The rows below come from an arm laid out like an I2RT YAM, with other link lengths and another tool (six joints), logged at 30 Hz.
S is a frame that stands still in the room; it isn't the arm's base.
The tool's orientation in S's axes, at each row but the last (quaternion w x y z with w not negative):
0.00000 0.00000 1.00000 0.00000
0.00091 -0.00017 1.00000 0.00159
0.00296 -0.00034 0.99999 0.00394
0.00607 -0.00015 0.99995 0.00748
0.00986 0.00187 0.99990 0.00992
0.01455 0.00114 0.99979 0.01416
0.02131 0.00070 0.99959 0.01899
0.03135 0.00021 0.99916 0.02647
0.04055 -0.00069 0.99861 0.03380
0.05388 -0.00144 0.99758 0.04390
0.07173 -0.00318 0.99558 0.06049
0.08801 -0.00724 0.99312 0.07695
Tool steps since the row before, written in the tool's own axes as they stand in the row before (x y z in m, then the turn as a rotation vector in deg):
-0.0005 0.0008 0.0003 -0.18 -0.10 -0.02
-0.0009 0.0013 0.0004 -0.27 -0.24 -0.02
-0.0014 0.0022 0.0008 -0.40 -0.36 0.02
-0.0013 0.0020 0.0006 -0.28 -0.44 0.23
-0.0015 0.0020 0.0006 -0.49 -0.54 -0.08
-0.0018 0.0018 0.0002 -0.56 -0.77 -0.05
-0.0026 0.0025 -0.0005 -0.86 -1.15 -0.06
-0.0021 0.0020 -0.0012 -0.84 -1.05 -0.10
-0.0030 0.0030 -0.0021 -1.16 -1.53 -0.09
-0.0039 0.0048 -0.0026 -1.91 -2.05 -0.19
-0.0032 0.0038 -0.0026 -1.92 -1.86 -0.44
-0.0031 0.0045 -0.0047 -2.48 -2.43 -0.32
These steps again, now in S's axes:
0.0005 0.0008 -0.0003 0.18 -0.10 0.02
0.0009 0.0013 -0.0004 0.27 -0.24 0.02
0.0014 0.0022 -0.0008 0.40 -0.36 -0.02
0.0013 0.0020 -0.0006 0.28 -0.44 -0.23
0.0015 0.0020 -0.0005 0.49 -0.54 0.08
0.0018 0.0018 -0.0001 0.56 -0.77 0.04
0.0026 0.0025 0.0007 0.86 -1.15 0.05
0.0020 0.0019 0.0014 0.83 -1.06 0.10
0.0028 0.0028 0.0025 1.16 -1.53 0.08
0.0036 0.0045 0.0034 1.89 -2.06 0.21
0.0027 0.0035 0.0035 1.87 -1.90 0.48
0.0021 0.0037 0.0058 2.45 -2.45 0.38

